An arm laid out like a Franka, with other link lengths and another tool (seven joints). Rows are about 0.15 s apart.
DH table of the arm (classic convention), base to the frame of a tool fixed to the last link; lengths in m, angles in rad. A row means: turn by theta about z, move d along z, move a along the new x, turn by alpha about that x. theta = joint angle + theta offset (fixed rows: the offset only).
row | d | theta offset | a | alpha
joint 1 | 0.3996 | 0 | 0 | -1.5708
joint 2 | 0 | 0 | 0 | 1.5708
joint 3 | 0.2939 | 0 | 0.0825 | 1.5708
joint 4 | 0 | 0 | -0.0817 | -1.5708
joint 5 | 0.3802 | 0 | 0 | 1.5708
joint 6 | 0 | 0 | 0.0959 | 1.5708
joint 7 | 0.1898 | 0.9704 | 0.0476 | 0.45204
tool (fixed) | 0.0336 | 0 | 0 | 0
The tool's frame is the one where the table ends.
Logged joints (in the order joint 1, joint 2, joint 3, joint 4, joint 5, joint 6, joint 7), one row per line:
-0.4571, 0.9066, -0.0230, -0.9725, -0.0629, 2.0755, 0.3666
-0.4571, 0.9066, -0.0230, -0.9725, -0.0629, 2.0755, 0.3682
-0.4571, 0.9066, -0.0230, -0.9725, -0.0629, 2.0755, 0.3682
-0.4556, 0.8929, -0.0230, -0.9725, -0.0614, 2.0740, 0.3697
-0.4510, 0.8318, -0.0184, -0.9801, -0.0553, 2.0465, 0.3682
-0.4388, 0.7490, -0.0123, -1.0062, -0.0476, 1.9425, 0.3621
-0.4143, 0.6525, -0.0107, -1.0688, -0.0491, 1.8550, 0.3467
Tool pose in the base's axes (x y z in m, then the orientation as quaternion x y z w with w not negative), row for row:
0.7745, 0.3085, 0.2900, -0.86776, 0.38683, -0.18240, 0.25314
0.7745, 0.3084, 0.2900, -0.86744, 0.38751, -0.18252, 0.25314
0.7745, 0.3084, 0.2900, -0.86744, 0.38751, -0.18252, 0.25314
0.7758, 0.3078, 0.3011, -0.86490, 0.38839, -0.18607, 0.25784
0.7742, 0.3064, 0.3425, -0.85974, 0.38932, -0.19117, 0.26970
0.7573, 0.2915, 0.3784, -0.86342, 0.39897, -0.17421, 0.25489
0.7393, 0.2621, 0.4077, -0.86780, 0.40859, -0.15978, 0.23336
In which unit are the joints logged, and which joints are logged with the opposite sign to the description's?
The joints are logged in radians. Opposite sign: joint 1.
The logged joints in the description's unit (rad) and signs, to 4 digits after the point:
0.4571, 0.9066, -0.0230, -0.9725, -0.0629, 2.0755, 0.3666
0.4571, 0.9066, -0.0230, -0.9725, -0.0629, 2.0755, 0.3682
0.4571, 0.9066, -0.0230, -0.9725, -0.0629, 2.0755, 0.3682
0.4556, 0.8929, -0.0230, -0.9725, -0.0614, 2.0740, 0.3697
0.4510, 0.8318, -0.0184, -0.9801, -0.0553, 2.0465, 0.3682
0.4388, 0.7490, -0.0123, -1.0062, -0.0476, 1.9425, 0.3621
0.4143, 0.6525, -0.0107, -1.0688, -0.0491, 1.8550, 0.3467

